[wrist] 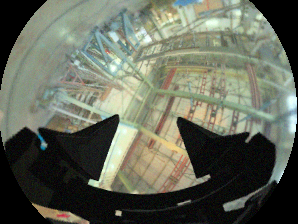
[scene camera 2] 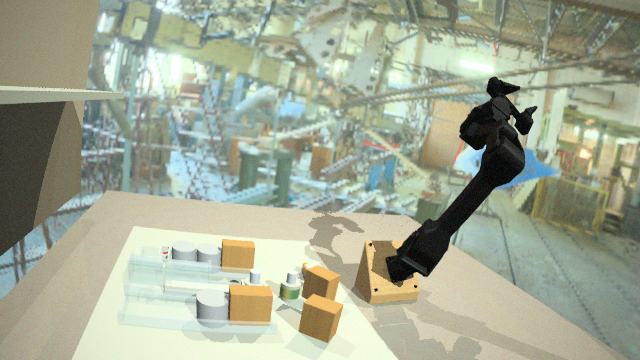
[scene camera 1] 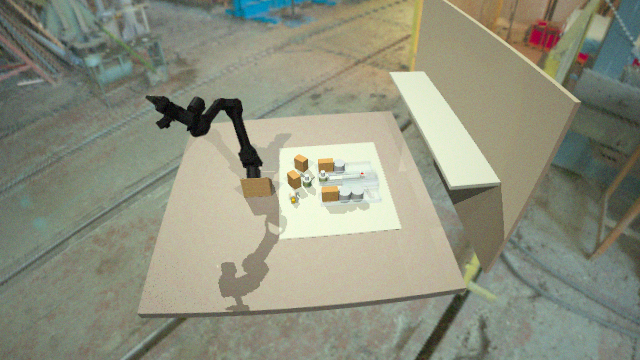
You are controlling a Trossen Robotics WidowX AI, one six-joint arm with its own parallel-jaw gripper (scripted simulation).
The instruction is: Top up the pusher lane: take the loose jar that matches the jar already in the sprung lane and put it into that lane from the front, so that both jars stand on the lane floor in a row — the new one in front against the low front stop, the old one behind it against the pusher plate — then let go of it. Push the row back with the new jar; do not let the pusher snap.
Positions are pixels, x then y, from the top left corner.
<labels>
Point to a pusher plate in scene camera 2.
168,284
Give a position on a clear sprung lane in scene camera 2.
At 142,273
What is the gripper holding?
Nothing.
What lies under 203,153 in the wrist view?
The gripper.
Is the gripper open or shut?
Open.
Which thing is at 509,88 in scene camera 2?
The gripper.
</labels>
